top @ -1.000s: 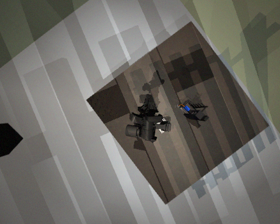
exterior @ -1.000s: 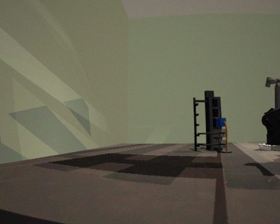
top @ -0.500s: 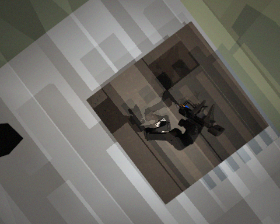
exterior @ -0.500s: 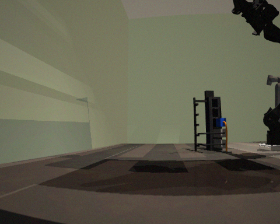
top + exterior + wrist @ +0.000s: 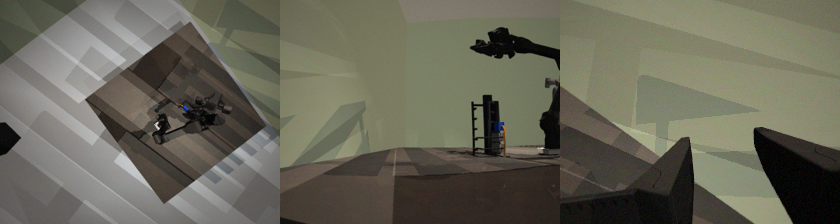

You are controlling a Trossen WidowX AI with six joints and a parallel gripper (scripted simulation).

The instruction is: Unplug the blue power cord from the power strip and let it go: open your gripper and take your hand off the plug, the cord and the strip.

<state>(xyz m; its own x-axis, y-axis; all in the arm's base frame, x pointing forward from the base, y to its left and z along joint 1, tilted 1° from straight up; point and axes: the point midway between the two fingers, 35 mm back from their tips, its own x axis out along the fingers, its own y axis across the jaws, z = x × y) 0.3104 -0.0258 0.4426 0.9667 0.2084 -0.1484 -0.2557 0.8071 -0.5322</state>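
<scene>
Right now the plug is 10 cm behind my gripper tip, 3 cm to the right of it and 33 cm below it.
</scene>
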